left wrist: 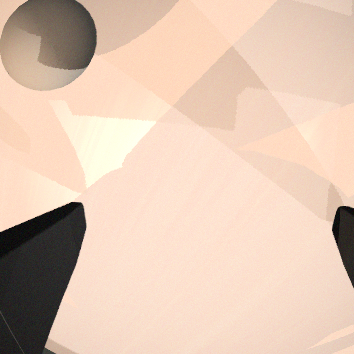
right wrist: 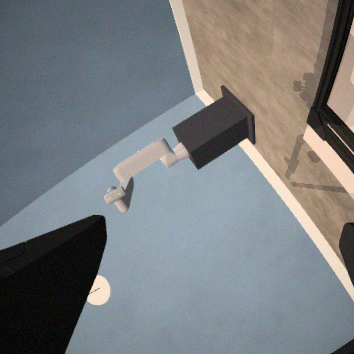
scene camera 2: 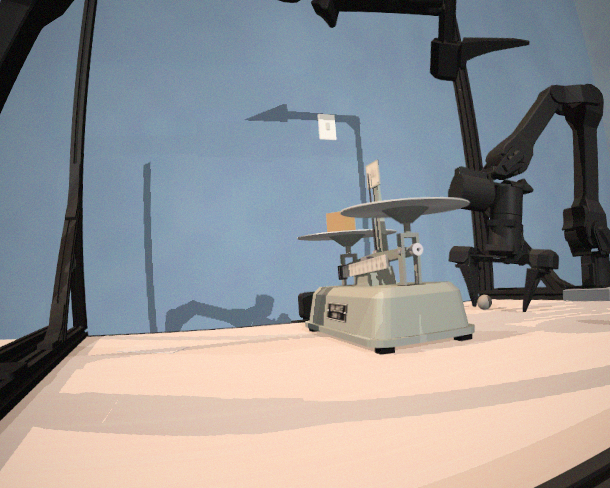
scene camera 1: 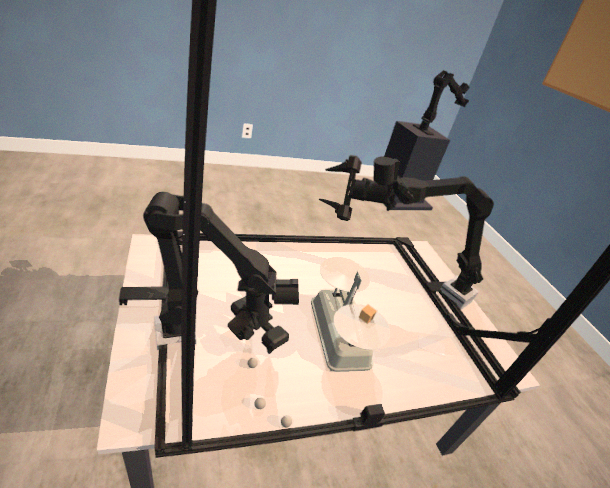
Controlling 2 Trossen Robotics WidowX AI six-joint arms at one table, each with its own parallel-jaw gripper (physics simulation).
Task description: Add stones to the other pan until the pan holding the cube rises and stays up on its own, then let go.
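Observation:
My right gripper (scene camera 1: 322, 184) open, holds nothing. Also visible, my right gripper (right wrist: 230, 233). My left gripper (scene camera 2: 498, 309) visible. Again my left gripper (left wrist: 215, 218). Also my left gripper (scene camera 1: 259, 342). Grey balance scale (scene camera 2: 376, 311) visible. Again the grey balance scale (scene camera 1: 348, 342). Grey balance scale out of frame in the right wrist view.

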